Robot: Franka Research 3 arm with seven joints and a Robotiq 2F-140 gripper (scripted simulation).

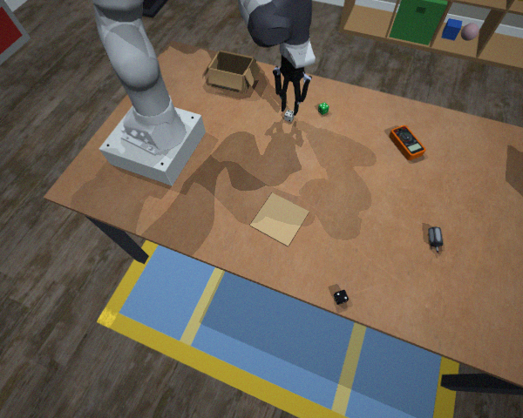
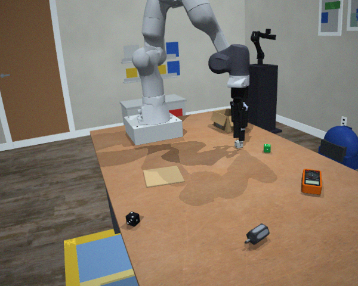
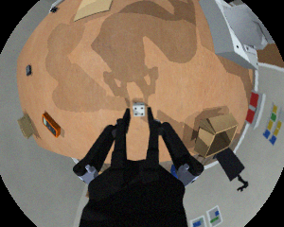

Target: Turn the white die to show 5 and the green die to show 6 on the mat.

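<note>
The white die is 6 cm below my hand. Also, from my hand: tan mat (42 cm to the right, 10 cm ahead, 7 cm below); then green die (11 cm ahead, 8 cm to the left, 6 cm below); then cardboard box (28 cm behind, 13 cm to the left, 3 cm below).
</note>
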